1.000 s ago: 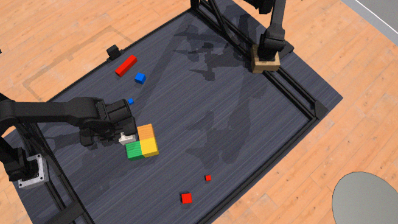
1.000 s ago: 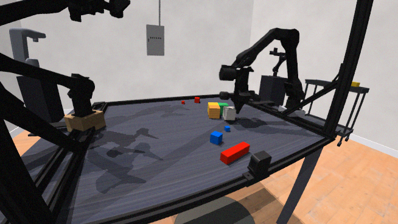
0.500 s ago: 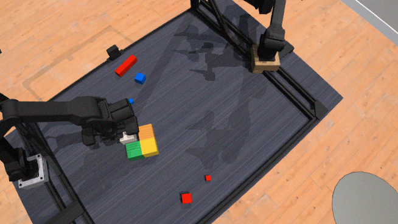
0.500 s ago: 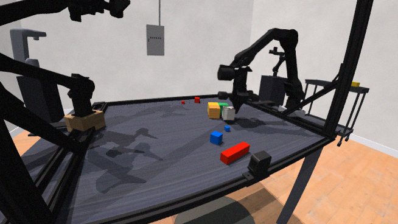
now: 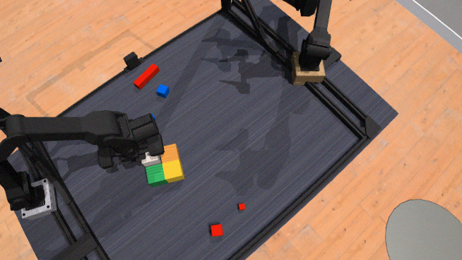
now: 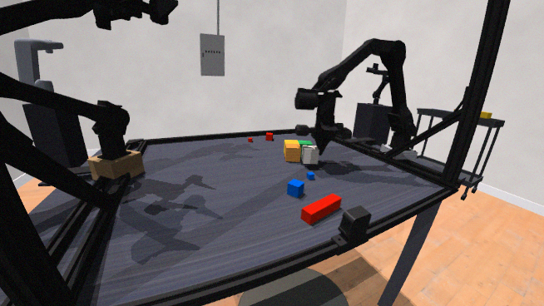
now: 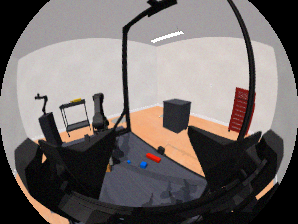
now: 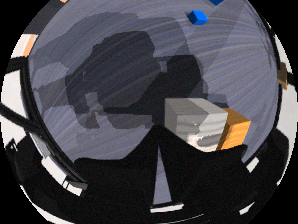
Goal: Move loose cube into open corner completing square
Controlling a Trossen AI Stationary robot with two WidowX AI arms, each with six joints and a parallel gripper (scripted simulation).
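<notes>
My right hand is 40 mm to the right of the white cube, 30 mm above it and 10 mm short of it. From my right hand the other things lie so: green cube (70 mm ahead, 30 mm to the left, 30 mm below); then orange cube (90 mm to the left, 40 mm ahead, 30 mm below); then yellow cube (90 mm ahead, 80 mm to the left, 30 mm below).
</notes>
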